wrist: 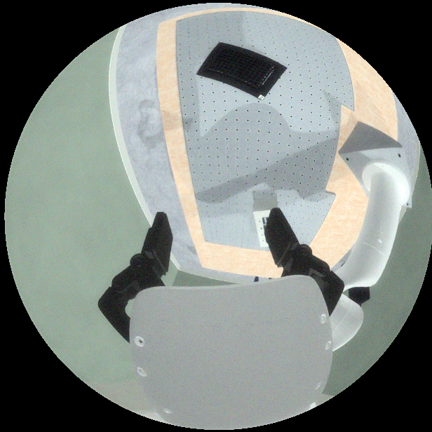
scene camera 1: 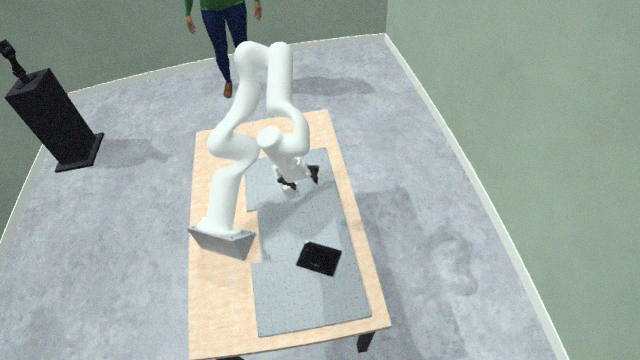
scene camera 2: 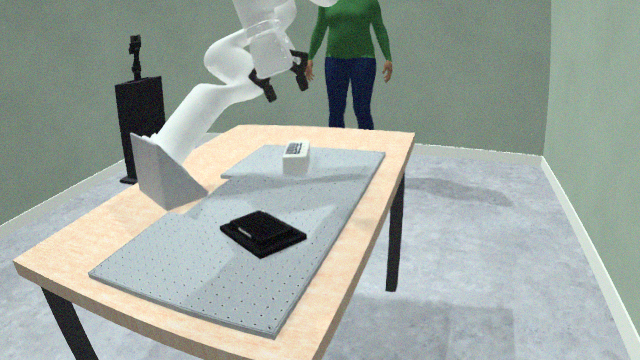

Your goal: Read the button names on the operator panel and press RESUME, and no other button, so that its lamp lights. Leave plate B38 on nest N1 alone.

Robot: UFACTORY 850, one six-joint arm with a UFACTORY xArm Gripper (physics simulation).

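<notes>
The operator panel is a small white box [scene camera 2: 297, 162] [wrist: 259, 233] on the far part of the grey perforated board; its top has dark markings too small to read, and I cannot tell which button is RESUME or whether a lamp is lit. In the wrist view a finger covers part of it. My gripper [scene camera 1: 306, 186] [scene camera 2: 288, 94] [wrist: 219, 222] is open and empty, high above the board near the panel's end. A black plate [scene camera 1: 319, 258] [scene camera 2: 260, 226] [wrist: 239, 65] lies on a black nest [scene camera 2: 261, 252] [wrist: 278, 71], well apart from the gripper; its label is unreadable.
The grey board [scene camera 1: 295, 305] [scene camera 2: 175, 260] [wrist: 225, 160] lies on a wooden table [scene camera 1: 220, 300] [scene camera 2: 75, 245] [wrist: 172, 100]. The arm's wedge-shaped base [scene camera 1: 225, 243] [scene camera 2: 157, 175] stands at the table's side. A person [scene camera 1: 225, 30] [scene camera 2: 350, 50] and a black pedestal [scene camera 1: 52, 117] [scene camera 2: 140, 112] stand beyond the table.
</notes>
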